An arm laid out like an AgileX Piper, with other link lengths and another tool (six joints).
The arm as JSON. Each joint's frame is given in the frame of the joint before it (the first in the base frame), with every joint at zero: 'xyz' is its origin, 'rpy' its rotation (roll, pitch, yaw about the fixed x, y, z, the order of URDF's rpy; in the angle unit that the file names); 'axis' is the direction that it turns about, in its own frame. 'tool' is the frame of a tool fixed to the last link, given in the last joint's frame.
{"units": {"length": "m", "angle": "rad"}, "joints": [
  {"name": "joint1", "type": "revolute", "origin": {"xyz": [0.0, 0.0, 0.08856], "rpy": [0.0, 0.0, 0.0]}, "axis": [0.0, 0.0, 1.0]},
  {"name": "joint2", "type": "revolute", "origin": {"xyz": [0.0, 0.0, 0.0], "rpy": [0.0, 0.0, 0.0]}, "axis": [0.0, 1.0, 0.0]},
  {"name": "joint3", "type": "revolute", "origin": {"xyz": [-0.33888, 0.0, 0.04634], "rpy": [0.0, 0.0, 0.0]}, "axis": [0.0, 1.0, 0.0]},
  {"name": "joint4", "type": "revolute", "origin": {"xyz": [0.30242, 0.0, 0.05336], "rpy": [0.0, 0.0, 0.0]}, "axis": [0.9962, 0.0, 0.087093]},
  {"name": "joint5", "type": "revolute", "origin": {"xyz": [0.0, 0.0, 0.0], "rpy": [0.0, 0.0, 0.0]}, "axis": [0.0, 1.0, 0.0]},
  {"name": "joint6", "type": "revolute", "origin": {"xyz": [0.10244, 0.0, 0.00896], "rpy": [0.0, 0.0, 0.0]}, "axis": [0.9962, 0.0, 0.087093]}
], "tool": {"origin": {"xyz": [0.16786, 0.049, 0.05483], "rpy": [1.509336, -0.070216, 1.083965]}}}
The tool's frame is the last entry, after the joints.
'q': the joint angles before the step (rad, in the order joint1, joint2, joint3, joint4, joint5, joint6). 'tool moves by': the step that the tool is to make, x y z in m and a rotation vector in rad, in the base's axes. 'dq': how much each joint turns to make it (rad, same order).
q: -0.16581 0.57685 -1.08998 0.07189 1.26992 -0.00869
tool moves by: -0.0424 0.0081 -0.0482 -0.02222 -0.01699 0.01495
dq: 0.00014 -0.20518 0.18119 -0.00012 0.00521 -0.02384
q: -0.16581 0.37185 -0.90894 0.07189 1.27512 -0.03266
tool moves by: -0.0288 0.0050 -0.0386 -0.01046 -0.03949 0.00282
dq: 0.00019 -0.18517 0.14271 -0.00017 0.00210 -0.00444
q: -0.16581 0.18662 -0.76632 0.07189 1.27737 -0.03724
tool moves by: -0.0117 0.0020 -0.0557 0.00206 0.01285 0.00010
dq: -0.00025 -0.15084 0.16216 0.00021 0.00172 -0.00022
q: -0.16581 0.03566 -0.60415 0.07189 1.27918 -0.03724
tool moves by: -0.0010 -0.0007 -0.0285 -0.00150 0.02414 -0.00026
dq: 0.00080 -0.05090 0.07375 -0.00429 0.00088 -0.00248
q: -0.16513 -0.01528 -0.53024 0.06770 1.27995 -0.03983
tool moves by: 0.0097 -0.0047 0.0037 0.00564 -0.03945 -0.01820
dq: 0.00147 -0.00336 0.02559 -0.00806 -0.06156 0.02015
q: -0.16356 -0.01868 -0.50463 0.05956 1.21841 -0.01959
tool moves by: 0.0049 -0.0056 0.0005 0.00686 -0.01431 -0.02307
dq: 0.00111 0.00013 0.01392 -0.01531 -0.02832 0.02531
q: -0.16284 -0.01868 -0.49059 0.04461 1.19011 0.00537
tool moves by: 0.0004 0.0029 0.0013 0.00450 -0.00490 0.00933
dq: 0.00012 -0.00007 0.00014 0.01147 -0.00393 -0.00526
